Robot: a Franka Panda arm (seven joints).
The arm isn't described. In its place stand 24 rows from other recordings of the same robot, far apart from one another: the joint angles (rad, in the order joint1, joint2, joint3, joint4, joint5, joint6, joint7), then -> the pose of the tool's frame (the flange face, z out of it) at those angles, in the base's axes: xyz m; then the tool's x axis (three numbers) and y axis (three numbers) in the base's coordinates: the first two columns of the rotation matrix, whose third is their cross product.
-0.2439, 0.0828, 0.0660, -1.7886, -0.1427, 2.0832, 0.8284 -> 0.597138, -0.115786, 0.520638, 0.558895, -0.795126, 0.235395, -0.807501, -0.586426, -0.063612
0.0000, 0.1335, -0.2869, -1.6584, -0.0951, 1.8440, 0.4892 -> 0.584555, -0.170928, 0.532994, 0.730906, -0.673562, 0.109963, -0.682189, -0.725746, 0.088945
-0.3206, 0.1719, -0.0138, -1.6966, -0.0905, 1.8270, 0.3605 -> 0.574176, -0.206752, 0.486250, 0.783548, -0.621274, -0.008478, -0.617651, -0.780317, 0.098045
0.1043, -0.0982, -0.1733, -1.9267, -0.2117, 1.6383, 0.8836 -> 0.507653, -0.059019, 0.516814, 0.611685, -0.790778, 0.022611, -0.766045, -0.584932, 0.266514
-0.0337, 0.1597, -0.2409, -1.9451, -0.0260, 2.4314, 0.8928 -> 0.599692, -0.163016, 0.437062, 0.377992, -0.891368, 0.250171, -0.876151, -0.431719, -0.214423
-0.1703, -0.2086, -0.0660, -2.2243, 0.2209, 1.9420, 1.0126 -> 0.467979, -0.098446, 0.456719, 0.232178, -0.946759, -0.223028, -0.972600, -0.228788, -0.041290
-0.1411, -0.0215, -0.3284, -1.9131, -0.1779, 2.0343, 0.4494 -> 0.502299, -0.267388, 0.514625, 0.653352, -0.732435, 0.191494, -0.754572, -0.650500, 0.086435
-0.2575, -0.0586, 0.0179, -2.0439, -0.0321, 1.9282, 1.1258 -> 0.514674, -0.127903, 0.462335, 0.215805, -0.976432, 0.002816, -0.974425, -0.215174, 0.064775
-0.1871, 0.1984, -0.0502, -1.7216, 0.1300, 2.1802, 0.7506 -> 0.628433, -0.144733, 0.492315, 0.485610, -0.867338, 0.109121, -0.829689, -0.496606, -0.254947
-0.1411, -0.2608, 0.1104, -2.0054, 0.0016, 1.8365, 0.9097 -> 0.488478, -0.009799, 0.575124, 0.583799, -0.808278, 0.076584, -0.806974, -0.588044, -0.054748
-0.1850, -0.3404, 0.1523, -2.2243, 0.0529, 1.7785, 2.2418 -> 0.440082, -0.005077, 0.501024, -0.662307, -0.746166, 0.067722, -0.741371, 0.665734, 0.084660
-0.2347, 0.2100, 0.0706, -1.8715, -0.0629, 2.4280, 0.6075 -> 0.631880, -0.107436, 0.438699, 0.690016, -0.657944, 0.301640, -0.643392, -0.748464, -0.160776
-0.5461, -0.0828, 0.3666, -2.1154, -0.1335, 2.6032, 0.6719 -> 0.561558, -0.094379, 0.511544, 0.592135, -0.629437, 0.503175, -0.622204, -0.753915, -0.210888
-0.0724, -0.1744, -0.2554, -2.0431, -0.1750, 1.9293, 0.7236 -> 0.480205, -0.182747, 0.520660, 0.545941, -0.829084, 0.120697, -0.837628, -0.543231, 0.057264
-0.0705, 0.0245, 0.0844, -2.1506, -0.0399, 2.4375, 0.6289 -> 0.565771, 0.007591, 0.416129, 0.801772, -0.552601, 0.227581, -0.538069, -0.833201, -0.127508
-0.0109, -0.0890, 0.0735, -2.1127, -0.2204, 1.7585, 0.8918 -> 0.493522, 0.012041, 0.436846, 0.723636, -0.690115, -0.009547, -0.647964, -0.684071, 0.334946
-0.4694, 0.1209, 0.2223, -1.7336, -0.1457, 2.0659, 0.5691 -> 0.597648, -0.164854, 0.524396, 0.699147, -0.674357, 0.237562, -0.691008, -0.722631, -0.017656
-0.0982, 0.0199, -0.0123, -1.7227, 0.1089, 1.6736, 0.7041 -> 0.559482, -0.051369, 0.550687, 0.671807, -0.730582, -0.122167, -0.738634, -0.673122, -0.036417
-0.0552, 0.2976, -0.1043, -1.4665, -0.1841, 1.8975, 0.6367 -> 0.656494, -0.110118, 0.526315, 0.725002, -0.650255, 0.227024, -0.680761, -0.726597, 0.092851
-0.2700, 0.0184, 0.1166, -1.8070, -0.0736, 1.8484, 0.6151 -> 0.563510, -0.093418, 0.525871, 0.731865, -0.678963, 0.058167, -0.681325, -0.730691, 0.043425
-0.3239, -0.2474, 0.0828, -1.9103, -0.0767, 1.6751, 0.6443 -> 0.467382, -0.118263, 0.600484, 0.637367, -0.767670, 0.066674, -0.770468, -0.633561, 0.070574
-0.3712, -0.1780, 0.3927, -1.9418, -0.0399, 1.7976, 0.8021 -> 0.512267, 0.019844, 0.554953, 0.712062, -0.696280, 0.090345, -0.701761, -0.709880, 0.060008
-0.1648, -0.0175, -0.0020, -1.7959, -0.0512, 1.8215, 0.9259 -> 0.553767, -0.097489, 0.548971, 0.469253, -0.880616, 0.065702, -0.882389, -0.470504, -0.004097
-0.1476, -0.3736, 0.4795, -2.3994, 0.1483, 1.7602, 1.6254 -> 0.376947, 0.147082, 0.418097, 0.179567, -0.982252, 0.054197, -0.944097, -0.156585, 0.290106
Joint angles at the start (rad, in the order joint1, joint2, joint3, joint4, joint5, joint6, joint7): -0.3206 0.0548 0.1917 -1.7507 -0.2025 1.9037 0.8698
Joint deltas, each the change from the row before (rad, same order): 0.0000 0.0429 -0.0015 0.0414 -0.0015 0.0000 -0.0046; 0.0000 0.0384 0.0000 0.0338 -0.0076 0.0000 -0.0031; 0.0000 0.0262 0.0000 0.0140 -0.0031 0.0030 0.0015; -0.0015 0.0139 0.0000 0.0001 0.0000 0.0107 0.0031; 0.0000 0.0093 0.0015 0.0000 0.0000 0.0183 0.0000; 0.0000 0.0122 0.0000 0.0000 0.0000 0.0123 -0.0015; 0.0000 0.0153 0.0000 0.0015 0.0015 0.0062 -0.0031; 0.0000 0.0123 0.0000 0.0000 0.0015 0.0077 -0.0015; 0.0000 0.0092 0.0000 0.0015 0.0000 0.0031 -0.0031
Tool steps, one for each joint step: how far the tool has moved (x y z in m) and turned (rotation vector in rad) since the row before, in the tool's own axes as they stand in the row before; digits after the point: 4 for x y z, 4 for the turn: 0.0098 -0.0076 0.0067 0.0036 -0.0054 -0.0023; 0.0079 -0.0067 0.0078 -0.0027 -0.0025 -0.0048; 0.0038 -0.0044 0.0095 -0.0046 -0.0075 -0.0007; 0.0018 -0.0021 0.0079 0.0001 -0.0044 0.0025; 0.0009 -0.0034 0.0041 0.0092 0.0042 -0.0028; 0.0011 -0.0025 0.0066 0.0025 -0.0020 -0.0032; 0.0009 -0.0025 0.0085 -0.0019 -0.0085 -0.0044; 0.0007 -0.0021 0.0072 -0.0001 -0.0061 -0.0026; 0.0006 -0.0014 0.0049 -0.0017 -0.0045 -0.0040
